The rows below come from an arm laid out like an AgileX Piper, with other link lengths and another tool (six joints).
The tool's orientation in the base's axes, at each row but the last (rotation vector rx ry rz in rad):
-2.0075 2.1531 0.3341
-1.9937 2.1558 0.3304
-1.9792 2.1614 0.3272
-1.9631 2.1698 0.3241
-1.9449 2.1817 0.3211
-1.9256 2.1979 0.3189
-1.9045 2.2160 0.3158
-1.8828 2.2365 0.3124
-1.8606 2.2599 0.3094
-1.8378 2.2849 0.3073
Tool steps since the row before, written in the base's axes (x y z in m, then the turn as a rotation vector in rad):
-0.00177 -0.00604 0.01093 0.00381 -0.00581 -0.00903
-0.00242 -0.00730 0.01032 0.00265 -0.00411 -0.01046
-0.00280 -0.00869 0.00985 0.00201 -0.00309 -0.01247
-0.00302 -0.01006 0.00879 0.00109 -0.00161 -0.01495
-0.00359 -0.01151 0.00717 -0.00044 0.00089 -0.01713
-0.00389 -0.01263 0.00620 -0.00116 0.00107 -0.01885
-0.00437 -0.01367 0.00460 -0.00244 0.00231 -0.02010
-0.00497 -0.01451 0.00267 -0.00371 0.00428 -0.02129
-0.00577 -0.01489 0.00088 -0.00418 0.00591 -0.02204
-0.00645 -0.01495 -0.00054 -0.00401 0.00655 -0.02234
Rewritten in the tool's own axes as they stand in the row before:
0.00284 0.00184 -0.01215 0.00782 -0.00455 0.00693
0.00423 0.00226 -0.01195 0.00669 -0.00332 0.00880
0.00570 0.00239 -0.01192 0.00636 -0.00267 0.01103
0.00733 0.00231 -0.01134 0.00576 -0.00168 0.01383
0.00925 0.00250 -0.01024 0.00420 0.00005 0.01664
0.01067 0.00243 -0.00966 0.00462 0.00074 0.01833
0.01224 0.00246 -0.00844 0.00400 0.00215 0.01987
0.01375 0.00258 -0.00682 0.00269 0.00369 0.02155
0.01485 0.00291 -0.00519 0.00146 0.00443 0.02273
0.01552 0.00316 -0.00379 0.00091 0.00438 0.02320

